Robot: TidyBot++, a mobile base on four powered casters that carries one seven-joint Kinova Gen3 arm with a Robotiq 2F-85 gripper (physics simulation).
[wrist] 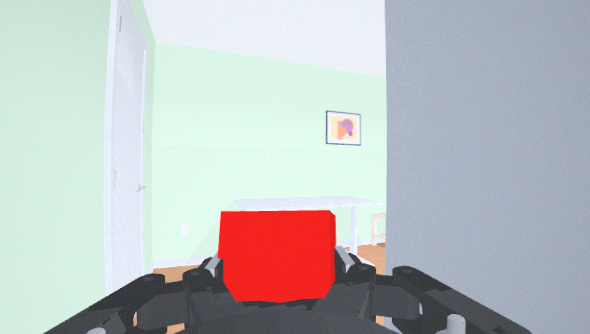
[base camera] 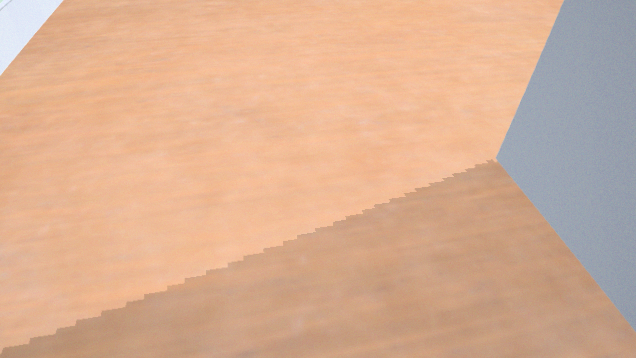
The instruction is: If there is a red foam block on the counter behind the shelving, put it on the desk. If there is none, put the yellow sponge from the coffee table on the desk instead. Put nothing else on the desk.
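Places are measured from the arm's base along level axes (x right, y ahead, z up), in centimetres.
Pixels of known places: gripper, fingertip midpoint: (wrist: 281, 263).
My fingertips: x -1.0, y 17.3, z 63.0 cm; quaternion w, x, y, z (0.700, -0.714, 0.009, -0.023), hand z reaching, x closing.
Behind a point stands the place of what it marks.
A red foam block (wrist: 278, 252) @[x -1.3, y 14.3, z 64.7 cm] is held between the fingers of my gripper (wrist: 281, 263) @[x -1.0, y 17.3, z 63.0 cm], low in the middle of the wrist view. The gripper is shut on it. A white desk (wrist: 310, 202) @[x 42.4, y 273.0, z 32.4 cm] stands across the room behind the block, against the pale green far wall; the block hides part of it. The counter, the coffee table and the yellow sponge do not show in either view.
A grey upright panel (wrist: 485, 150) @[x 28.8, y 33.7, z 71.6 cm] (base camera: 580, 125) @[x 25.7, y 44.9, z -27.1 cm] stands close on the right, its lower corner on the wooden floor (base camera: 250, 125) @[x -13.9, y 58.9, z -39.7 cm]. A white door (wrist: 127, 150) @[x -93.9, y 174.2, z 79.5 cm] is on the left. A framed picture (wrist: 343, 128) @[x 98.3, y 342.6, z 122.8 cm] hangs on the far wall. Part of a wooden chair (wrist: 374, 230) @[x 146.1, y 348.2, z -18.2 cm] shows beside the desk.
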